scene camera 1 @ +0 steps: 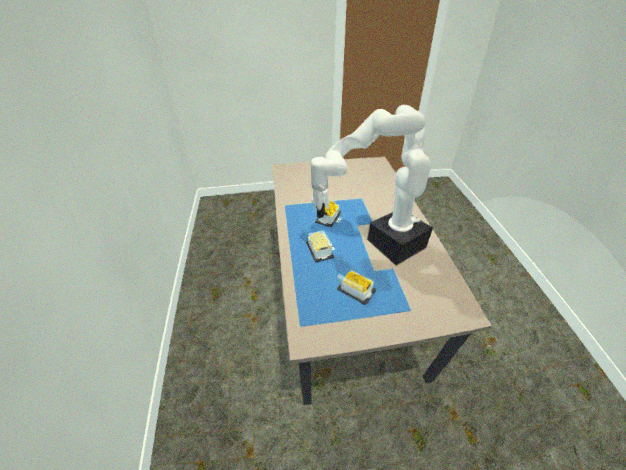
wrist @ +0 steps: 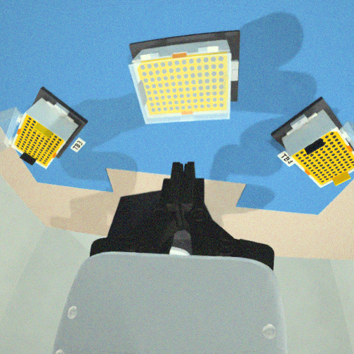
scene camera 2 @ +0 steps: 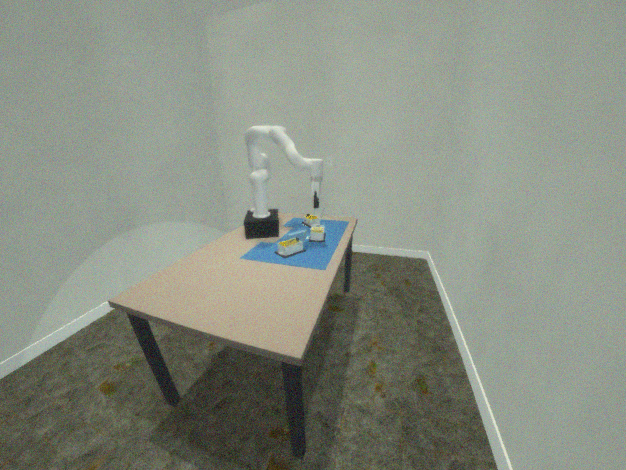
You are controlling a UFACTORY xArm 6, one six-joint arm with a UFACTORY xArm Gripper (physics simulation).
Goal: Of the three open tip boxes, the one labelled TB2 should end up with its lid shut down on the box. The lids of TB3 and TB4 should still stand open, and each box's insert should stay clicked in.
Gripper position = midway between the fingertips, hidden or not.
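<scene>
Visible here: my gripper (wrist: 185, 174), together with a clear lid (wrist: 194, 86).
</scene>
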